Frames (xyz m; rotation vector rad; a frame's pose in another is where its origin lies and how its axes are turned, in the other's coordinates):
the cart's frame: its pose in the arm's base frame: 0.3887 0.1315 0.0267 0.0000 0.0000 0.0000
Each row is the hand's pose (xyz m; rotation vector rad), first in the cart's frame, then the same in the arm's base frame.
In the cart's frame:
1: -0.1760 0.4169 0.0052 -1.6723 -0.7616 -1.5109
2: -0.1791 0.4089 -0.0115 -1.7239 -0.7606 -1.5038
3: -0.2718 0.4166 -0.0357 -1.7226 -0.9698 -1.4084
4: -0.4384 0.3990 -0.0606 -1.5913 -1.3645 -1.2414
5: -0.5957 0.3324 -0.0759 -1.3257 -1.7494 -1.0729
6: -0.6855 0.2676 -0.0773 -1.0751 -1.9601 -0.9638
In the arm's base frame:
1: 0.2127 0.5484 0.0319 -1.6723 -0.7616 -1.5109
2: 0.2096 0.5404 0.0152 -1.7239 -0.7606 -1.5038
3: 0.1169 0.5481 -0.0090 -1.7226 -0.9698 -1.4084
4: -0.0497 0.5305 -0.0339 -1.5913 -1.3645 -1.2414
5: -0.2070 0.4639 -0.0492 -1.3257 -1.7494 -1.0729
6: -0.2968 0.3991 -0.0506 -1.0751 -1.9601 -0.9638

